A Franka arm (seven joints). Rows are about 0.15 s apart.
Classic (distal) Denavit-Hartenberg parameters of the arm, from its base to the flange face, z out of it. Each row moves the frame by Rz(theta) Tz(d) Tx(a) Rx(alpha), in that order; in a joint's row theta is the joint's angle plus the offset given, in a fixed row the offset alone. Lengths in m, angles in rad.
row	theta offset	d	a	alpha
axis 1	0	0.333	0	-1.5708
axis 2	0	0	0	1.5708
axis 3	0	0.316	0.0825	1.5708
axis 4	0	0	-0.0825	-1.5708
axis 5	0	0.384	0	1.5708
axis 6	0	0	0.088	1.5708
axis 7	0	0.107	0	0
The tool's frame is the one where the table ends.
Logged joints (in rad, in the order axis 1, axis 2, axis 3, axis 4, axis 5, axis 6, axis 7), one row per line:
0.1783 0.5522 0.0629 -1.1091 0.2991 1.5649 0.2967
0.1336 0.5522 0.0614 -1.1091 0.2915 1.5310 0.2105
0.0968 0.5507 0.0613 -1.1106 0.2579 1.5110 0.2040
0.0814 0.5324 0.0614 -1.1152 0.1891 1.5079 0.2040
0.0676 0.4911 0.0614 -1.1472 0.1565 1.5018 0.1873
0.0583 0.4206 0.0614 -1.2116 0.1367 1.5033 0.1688
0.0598 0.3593 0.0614 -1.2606 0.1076 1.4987 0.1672
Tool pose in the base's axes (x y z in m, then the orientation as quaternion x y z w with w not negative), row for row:
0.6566 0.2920 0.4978 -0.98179 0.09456 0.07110 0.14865
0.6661 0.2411 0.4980 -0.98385 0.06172 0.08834 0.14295
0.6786 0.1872 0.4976 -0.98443 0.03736 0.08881 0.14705
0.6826 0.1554 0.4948 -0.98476 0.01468 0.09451 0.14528
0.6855 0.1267 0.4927 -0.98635 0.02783 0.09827 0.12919
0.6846 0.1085 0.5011 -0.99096 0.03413 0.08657 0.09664
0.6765 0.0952 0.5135 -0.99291 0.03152 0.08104 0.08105
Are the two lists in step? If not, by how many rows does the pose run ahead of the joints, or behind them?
The pose runs 2 rows behind the joints: the pose in row i belongs to the joints in row i - 2.
